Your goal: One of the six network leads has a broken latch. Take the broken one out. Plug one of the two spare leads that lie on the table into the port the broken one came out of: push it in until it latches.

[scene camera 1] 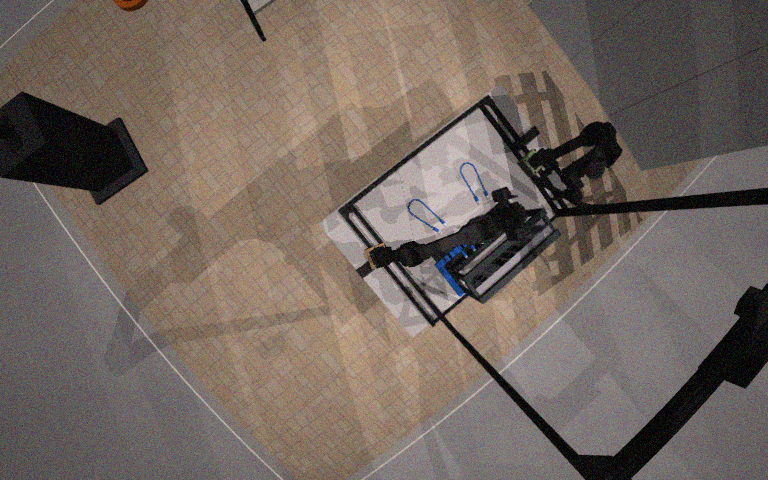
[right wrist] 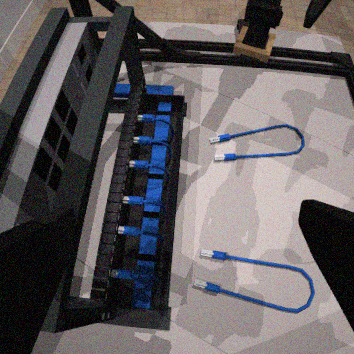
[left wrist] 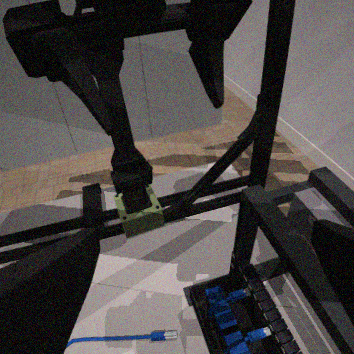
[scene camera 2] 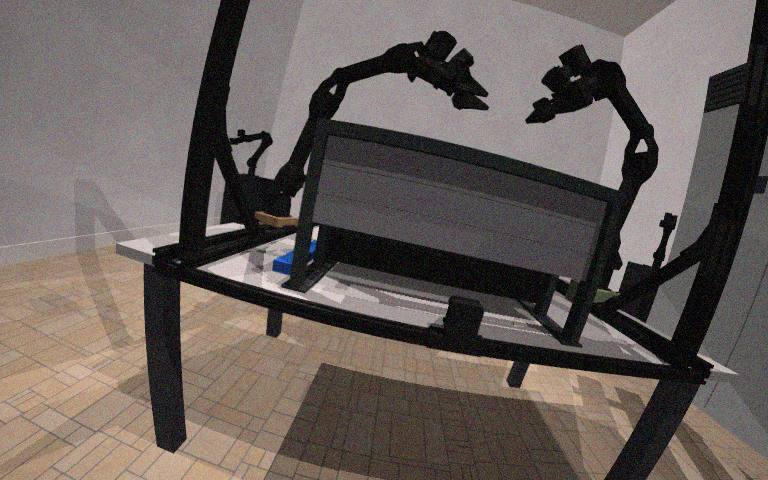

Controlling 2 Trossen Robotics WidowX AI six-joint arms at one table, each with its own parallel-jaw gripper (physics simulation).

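Places are measured from the left arm's base along level axes (x ahead, y left, z up), in centimetres.
Pixels of known places: left gripper, fingertip midpoint: (right wrist: 229, 2) (left wrist: 205, 235) (scene camera 2: 487, 102); right gripper, fingertip midpoint: (scene camera 1: 543, 192) (right wrist: 188, 215) (left wrist: 167, 118) (scene camera 2: 535, 117); left arm's base, origin of the base link: (scene camera 1: 377, 256) (right wrist: 255, 39) (scene camera 2: 277, 214); right arm's base, origin of the base link: (scene camera 1: 535, 161) (left wrist: 136, 201).
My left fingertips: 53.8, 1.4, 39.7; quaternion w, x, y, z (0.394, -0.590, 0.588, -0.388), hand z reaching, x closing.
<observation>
Ahead of a thing's pixels: the offset from my left fingertips to its top centre, as dx, dy, dz. "*": to the spot under its first point.
My left gripper (scene camera 2: 486, 101) (left wrist: 205, 235) is open and empty, high above the rack. My right gripper (scene camera 2: 530, 118) (right wrist: 188, 215) (left wrist: 167, 118) is open and empty, facing it. In the right wrist view, six blue plugs with clear ends sit along the dark port row on the rack's near side; the topmost plug {* -14.3, -15.6, -35.1} (right wrist: 146, 118) and the lowest plug {* +14.4, -6.7, -34.8} (right wrist: 122, 274) bound the row. I cannot tell which latch is broken. One U-shaped spare lead {* -25.0, +17.2, -43.8} (scene camera 1: 417, 199) (right wrist: 303, 140) and another spare lead {* +6.5, +25.4, -43.9} (scene camera 1: 467, 164) (right wrist: 313, 289) lie on the table. Part of a spare lead {+10.4, +6.5, -43.0} (left wrist: 157, 336) shows in the left wrist view.
The dark rack frame {-0.5, -16.3, -18.1} (scene camera 2: 310, 186) (right wrist: 107, 100) stands upright beside the port row. A flat blue block (scene camera 2: 291, 261) (right wrist: 160, 90) lies at its end. Black rails edge the table, with a tan bracket (scene camera 2: 275, 219) (right wrist: 255, 50) and a green bracket (left wrist: 142, 222) at the arm mounts.
</observation>
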